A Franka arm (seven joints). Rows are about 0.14 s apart.
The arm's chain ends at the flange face. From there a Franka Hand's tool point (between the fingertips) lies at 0.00 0.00 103.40 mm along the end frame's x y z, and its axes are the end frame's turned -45 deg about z.
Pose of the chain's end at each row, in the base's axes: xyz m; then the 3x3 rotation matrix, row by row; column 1 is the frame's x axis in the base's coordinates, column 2 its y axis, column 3 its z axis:
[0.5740 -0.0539 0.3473], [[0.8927 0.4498 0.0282], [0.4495 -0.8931 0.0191], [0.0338 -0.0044 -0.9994]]
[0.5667 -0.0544 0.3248], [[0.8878 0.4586 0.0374], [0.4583 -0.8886 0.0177], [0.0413 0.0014 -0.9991]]
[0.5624 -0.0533 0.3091], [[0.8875 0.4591 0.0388], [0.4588 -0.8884 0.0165], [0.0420 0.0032 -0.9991]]
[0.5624 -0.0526 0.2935], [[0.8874 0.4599 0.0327], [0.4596 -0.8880 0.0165], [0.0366 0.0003 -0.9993]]
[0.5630 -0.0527 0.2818], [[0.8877 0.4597 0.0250], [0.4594 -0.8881 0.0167], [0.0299 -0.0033 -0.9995]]
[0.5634 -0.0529 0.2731], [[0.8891 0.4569 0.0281], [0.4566 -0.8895 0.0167], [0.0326 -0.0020 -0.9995]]
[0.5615 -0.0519 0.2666], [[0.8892 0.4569 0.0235], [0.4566 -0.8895 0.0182], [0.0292 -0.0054 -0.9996]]
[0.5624 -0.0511 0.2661], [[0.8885 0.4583 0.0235], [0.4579 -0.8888 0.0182], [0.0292 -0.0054 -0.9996]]
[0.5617 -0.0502 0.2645], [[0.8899 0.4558 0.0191], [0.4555 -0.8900 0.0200], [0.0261 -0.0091 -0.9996]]
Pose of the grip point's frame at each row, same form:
[0.5769 -0.0519 0.2440], [[0.3132 0.9493 0.0282], [0.9494 -0.3137 0.0191], [0.0270 0.0208 -0.9994]]
[0.5706 -0.0526 0.2215], [[0.3035 0.9520 0.0374], [0.9524 -0.3043 0.0177], [0.0282 0.0302 -0.9991]]
[0.5664 -0.0516 0.2058], [[0.3029 0.9522 0.0388], [0.9526 -0.3038 0.0165], [0.0274 0.0320 -0.9991]]
[0.5658 -0.0509 0.1902], [[0.3023 0.9527 0.0327], [0.9529 -0.3029 0.0165], [0.0257 0.0261 -0.9993]]
[0.5656 -0.0510 0.1785], [[0.3026 0.9528 0.0250], [0.9528 -0.3031 0.0167], [0.0235 0.0188 -0.9995]]
[0.5663 -0.0512 0.1698], [[0.3056 0.9518 0.0281], [0.9518 -0.3061 0.0167], [0.0245 0.0216 -0.9995]]
[0.5639 -0.0500 0.1632], [[0.3057 0.9518 0.0235], [0.9518 -0.3061 0.0182], [0.0245 0.0168 -0.9996]]
[0.5648 -0.0492 0.1627], [[0.3042 0.9523 0.0235], [0.9523 -0.3047 0.0182], [0.0245 0.0168 -0.9996]]
[0.5637 -0.0481 0.1611], [[0.3070 0.9516 0.0191], [0.9514 -0.3072 0.0200], [0.0249 0.0120 -0.9996]]

